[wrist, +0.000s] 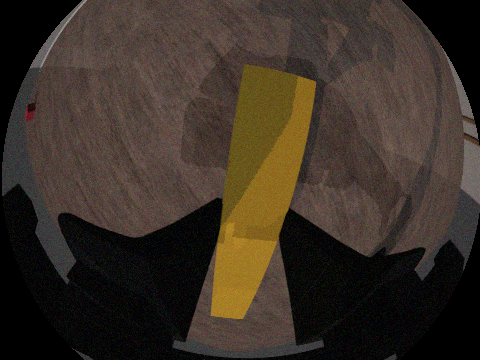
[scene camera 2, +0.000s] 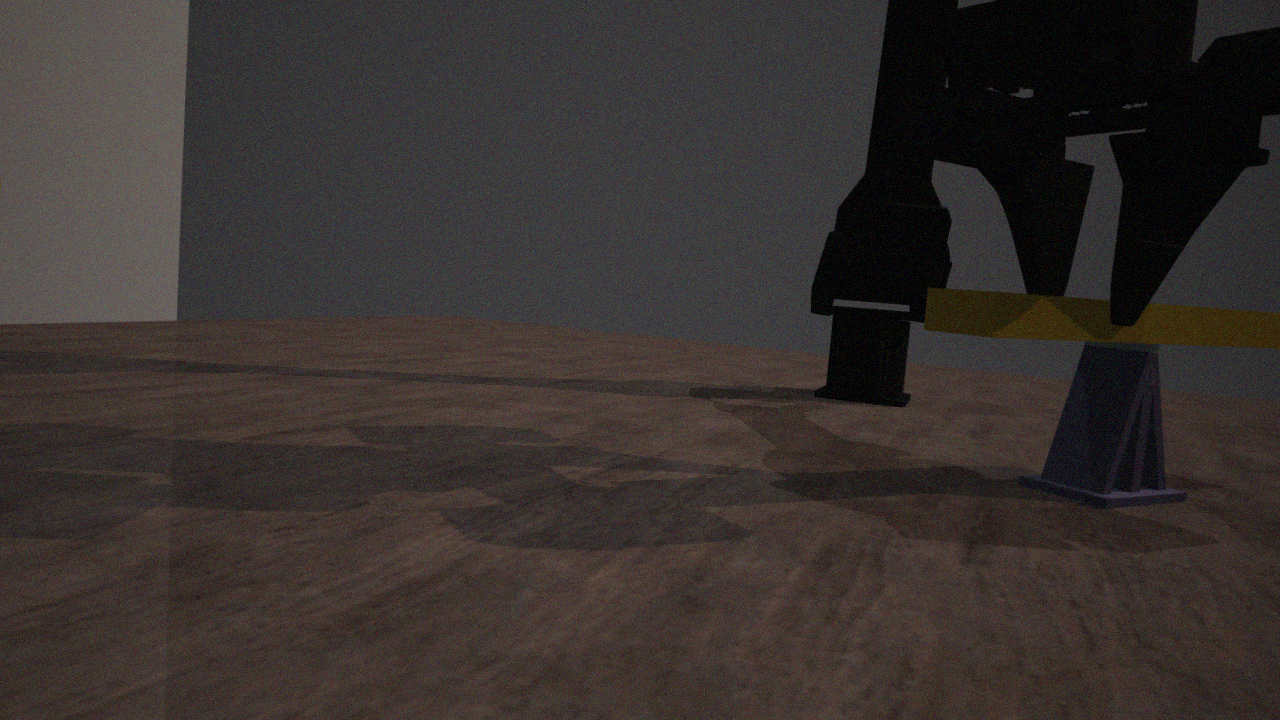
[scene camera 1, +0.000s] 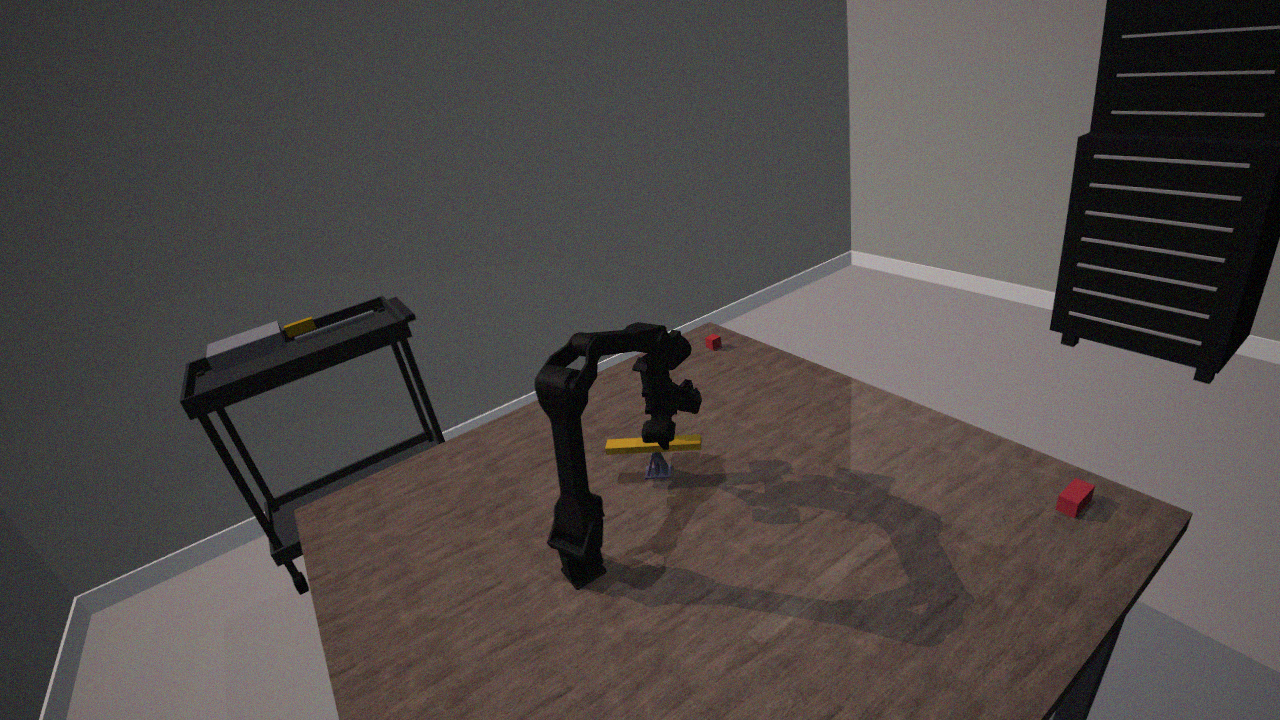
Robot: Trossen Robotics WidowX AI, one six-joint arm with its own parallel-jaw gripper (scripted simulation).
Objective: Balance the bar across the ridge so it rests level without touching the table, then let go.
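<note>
Wrist view: gripper visible. Scene camera 1: gripper visible too. Pictures show the gripper, also a yellow bar.
</note>
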